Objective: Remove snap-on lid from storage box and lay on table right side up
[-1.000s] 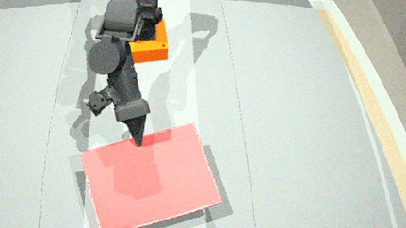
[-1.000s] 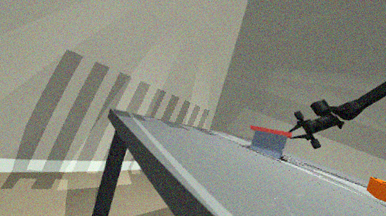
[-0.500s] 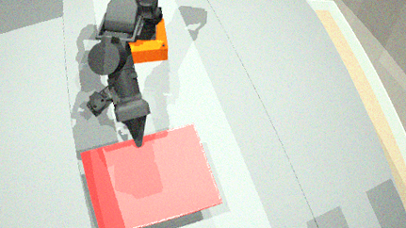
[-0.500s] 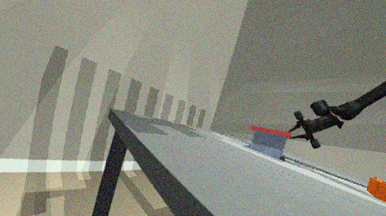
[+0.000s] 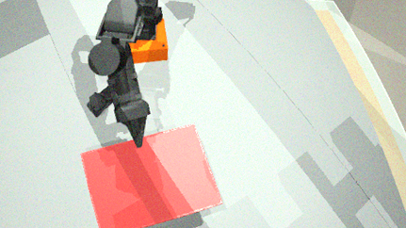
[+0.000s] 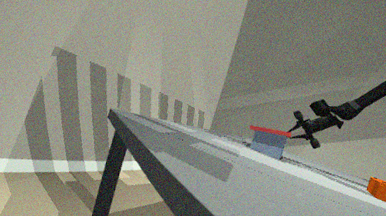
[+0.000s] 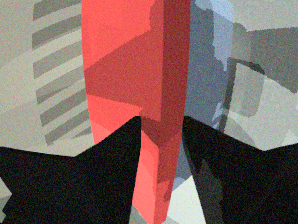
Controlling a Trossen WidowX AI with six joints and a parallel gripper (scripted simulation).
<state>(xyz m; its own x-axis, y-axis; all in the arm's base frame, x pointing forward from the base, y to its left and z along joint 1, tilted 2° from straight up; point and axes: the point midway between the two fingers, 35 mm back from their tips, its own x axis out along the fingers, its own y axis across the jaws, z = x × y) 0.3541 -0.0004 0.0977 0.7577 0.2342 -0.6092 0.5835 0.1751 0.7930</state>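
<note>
Now: the red lid 7 cm ahead of my gripper tip and 2 cm to the left of it. Also, from my gripper tip: storage box: 7 cm ahead, 2 cm to the left, 6 cm below.
</note>
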